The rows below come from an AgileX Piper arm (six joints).
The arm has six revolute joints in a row. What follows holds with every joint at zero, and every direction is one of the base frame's.
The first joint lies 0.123 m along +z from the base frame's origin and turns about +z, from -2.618 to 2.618 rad.
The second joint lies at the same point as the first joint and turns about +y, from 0 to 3.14 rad.
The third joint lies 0.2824 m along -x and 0.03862 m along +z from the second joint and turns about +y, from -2.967 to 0 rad.
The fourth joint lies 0.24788 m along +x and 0.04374 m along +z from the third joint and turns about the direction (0.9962, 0, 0.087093), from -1.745 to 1.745 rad.
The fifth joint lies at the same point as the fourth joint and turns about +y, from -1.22 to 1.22 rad.
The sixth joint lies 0.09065 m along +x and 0.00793 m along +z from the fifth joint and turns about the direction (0.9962, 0, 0.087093), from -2.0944 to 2.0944 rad.
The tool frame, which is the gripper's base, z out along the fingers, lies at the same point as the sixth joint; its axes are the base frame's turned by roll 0, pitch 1.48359 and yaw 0 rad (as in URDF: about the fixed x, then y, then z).
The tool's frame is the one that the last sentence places.
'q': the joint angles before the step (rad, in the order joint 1, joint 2, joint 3, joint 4, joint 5, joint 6). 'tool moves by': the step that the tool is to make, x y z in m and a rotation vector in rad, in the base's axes. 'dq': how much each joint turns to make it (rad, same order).
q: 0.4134, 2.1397, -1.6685, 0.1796, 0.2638, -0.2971
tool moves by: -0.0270, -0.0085, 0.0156, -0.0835, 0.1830, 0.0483
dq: 0.0001, -0.0860, 0.0285, -0.0198, 0.2624, 0.0002
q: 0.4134, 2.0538, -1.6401, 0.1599, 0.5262, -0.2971
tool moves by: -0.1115, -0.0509, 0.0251, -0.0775, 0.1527, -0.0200
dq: -0.0001, -0.4123, 0.4633, -0.0588, 0.1161, 0.0677
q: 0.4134, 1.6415, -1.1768, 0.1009, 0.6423, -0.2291
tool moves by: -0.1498, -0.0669, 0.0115, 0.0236, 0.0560, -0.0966
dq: -0.0004, -0.6014, 0.4826, -0.0320, 0.1536, 0.1380
